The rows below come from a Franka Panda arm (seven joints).
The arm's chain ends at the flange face. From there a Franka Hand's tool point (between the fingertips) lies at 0.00 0.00 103.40 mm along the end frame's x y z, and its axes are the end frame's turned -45 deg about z.
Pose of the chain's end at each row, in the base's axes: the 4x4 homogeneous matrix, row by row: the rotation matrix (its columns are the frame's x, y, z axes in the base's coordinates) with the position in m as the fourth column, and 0 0 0 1 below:
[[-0.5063 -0.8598 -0.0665 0.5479], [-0.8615 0.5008 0.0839 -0.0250], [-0.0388 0.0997 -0.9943 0.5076], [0 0 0 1]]
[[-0.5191 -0.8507 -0.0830 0.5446], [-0.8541 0.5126 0.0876 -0.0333], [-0.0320 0.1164 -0.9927 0.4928], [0 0 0 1]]
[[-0.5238 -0.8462 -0.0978 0.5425], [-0.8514 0.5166 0.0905 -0.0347], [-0.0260 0.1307 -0.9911 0.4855], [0 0 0 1]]
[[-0.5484 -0.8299 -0.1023 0.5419], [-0.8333 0.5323 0.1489 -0.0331], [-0.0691 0.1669 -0.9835 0.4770], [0 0 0 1]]
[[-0.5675 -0.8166 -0.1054 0.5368], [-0.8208 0.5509 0.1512 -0.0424], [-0.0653 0.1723 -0.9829 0.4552], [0 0 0 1]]
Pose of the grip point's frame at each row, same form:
[[0.2500 -0.9660 -0.0665 0.5410], [-0.9633 -0.2551 0.0839 -0.0163], [-0.0979 0.0431 -0.9943 0.4048], [0 0 0 1]]
[[0.2345 -0.9686 -0.0830 0.5360], [-0.9664 -0.2415 0.0876 -0.0242], [-0.1049 0.0597 -0.9927 0.3902], [0 0 0 1]]
[[0.2280 -0.9687 -0.0978 0.5324], [-0.9673 -0.2367 0.0905 -0.0253], [-0.1108 0.0740 -0.9911 0.3830], [0 0 0 1]]
[[0.1991 -0.9746 -0.1023 0.5313], [-0.9656 -0.2128 0.1489 -0.0177], [-0.1669 0.0692 -0.9835 0.3753], [0 0 0 1]]
[[0.1761 -0.9787 -0.1054 0.5259], [-0.9699 -0.1908 0.1512 -0.0268], [-0.1680 0.0757 -0.9829 0.3536], [0 0 0 1]]

